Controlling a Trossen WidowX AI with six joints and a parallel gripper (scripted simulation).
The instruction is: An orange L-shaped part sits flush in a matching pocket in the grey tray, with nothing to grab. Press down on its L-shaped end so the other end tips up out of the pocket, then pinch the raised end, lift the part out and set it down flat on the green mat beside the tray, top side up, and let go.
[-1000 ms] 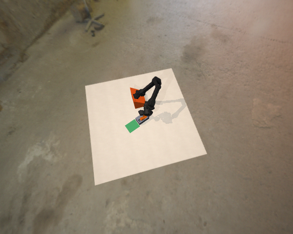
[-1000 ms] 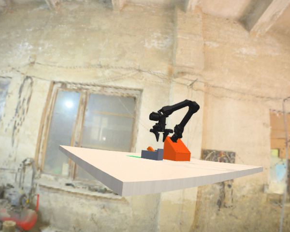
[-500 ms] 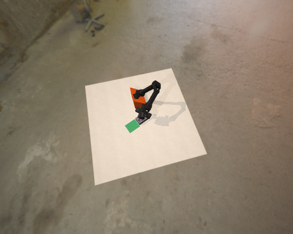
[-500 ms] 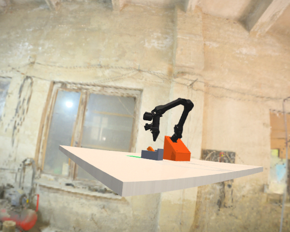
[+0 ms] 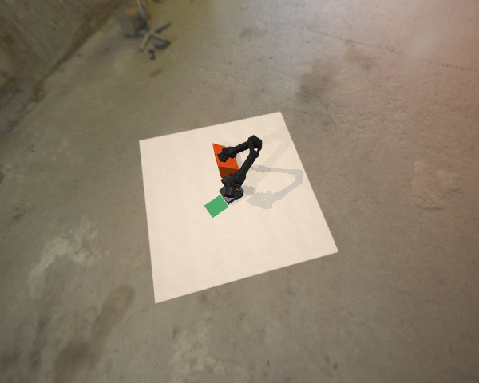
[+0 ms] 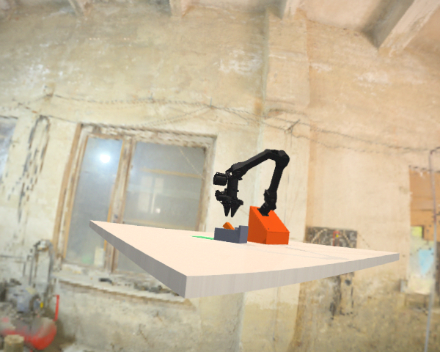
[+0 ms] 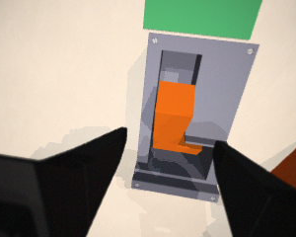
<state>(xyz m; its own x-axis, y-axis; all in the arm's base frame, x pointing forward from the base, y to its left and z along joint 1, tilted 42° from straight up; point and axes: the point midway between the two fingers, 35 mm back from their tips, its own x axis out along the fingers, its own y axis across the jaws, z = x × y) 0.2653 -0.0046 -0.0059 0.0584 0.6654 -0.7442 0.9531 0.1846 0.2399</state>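
Now: gripper tip 9 cm above the orange L-shaped part, 3 cm to the right of it and 3 cm past it. From my gripper tip the other things lie so: green mat (14 cm to the right, 14 cm below, 3 cm ahead).
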